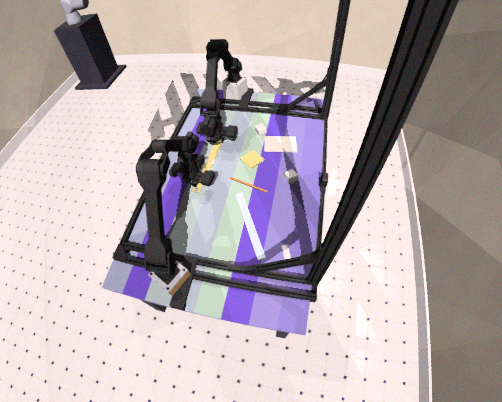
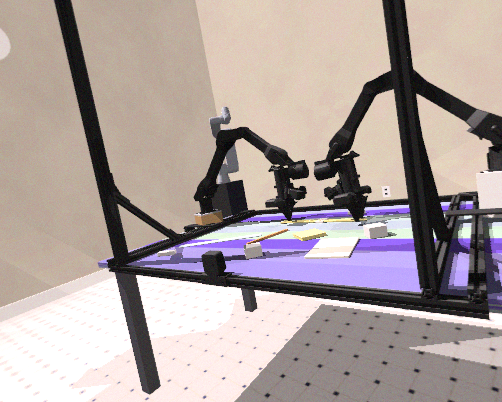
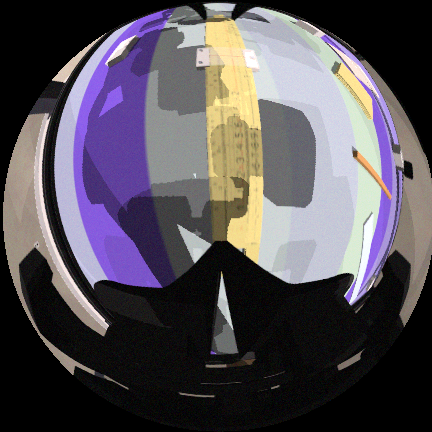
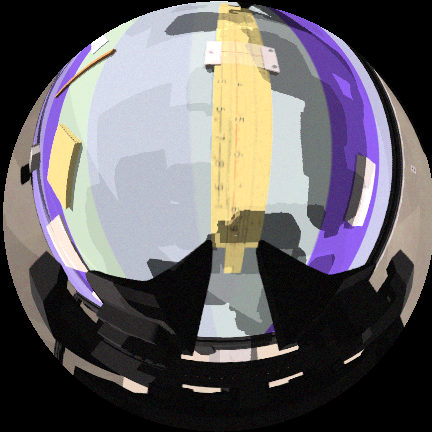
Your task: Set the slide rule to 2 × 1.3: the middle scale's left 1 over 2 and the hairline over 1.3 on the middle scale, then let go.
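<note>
The yellow slide rule (image 1: pixel 215 151) (image 2: pixel 320 220) (image 3: pixel 240 100) (image 4: pixel 250 125) lies flat on the striped table. Its clear cursor (image 3: pixel 227 57) (image 4: pixel 242 54), with white end pieces and a red hairline, sits across it between the grippers. The narrow middle slide (image 4: pixel 234 262) sticks out past the body at the right gripper's end. The exact scale readings are too blurred to tell. My left gripper (image 1: pixel 195 185) (image 2: pixel 288 218) (image 3: pixel 220 246) is shut and empty, its tips over the rule toward its other end. My right gripper (image 1: pixel 216 141) (image 2: pixel 357 219) (image 4: pixel 234 245) is shut on the rule's body near its end.
A yellow pad (image 1: pixel 252 159) (image 2: pixel 310 234), an orange stick (image 1: pixel 248 184) (image 2: pixel 267 236), a white card (image 1: pixel 280 144) (image 2: pixel 332 248), a long white strip (image 1: pixel 250 225) and small pale blocks (image 1: pixel 291 175) (image 2: pixel 375 230) lie beside the rule. Another pale block (image 3: pixel 122 50) (image 4: pixel 369 190) lies on its opposite side.
</note>
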